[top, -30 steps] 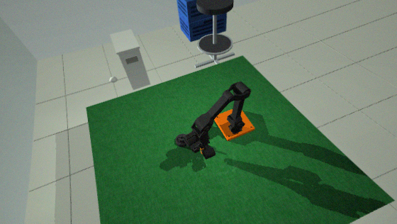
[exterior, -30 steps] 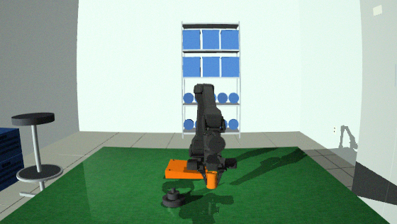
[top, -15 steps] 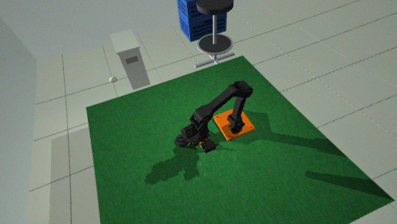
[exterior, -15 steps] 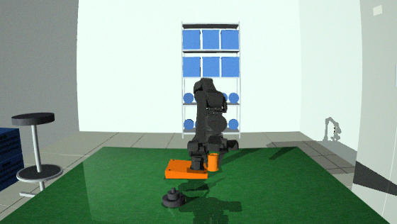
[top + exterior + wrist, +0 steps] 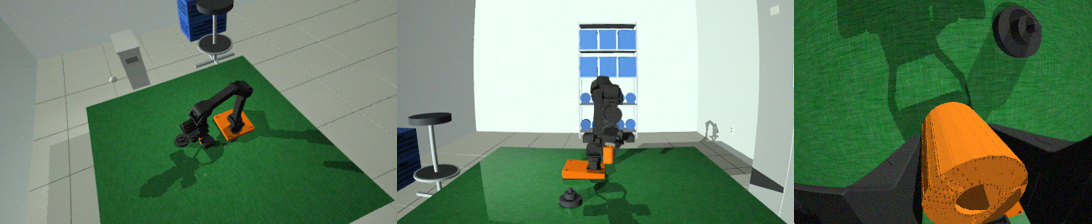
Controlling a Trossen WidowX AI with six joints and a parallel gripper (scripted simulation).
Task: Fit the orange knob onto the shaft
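Right now my gripper tip is 9 cm short of the dark round pedestal, 14 cm to the left of it and 11 cm above it. Also, from my gripper tip: orange knob (2 cm above).
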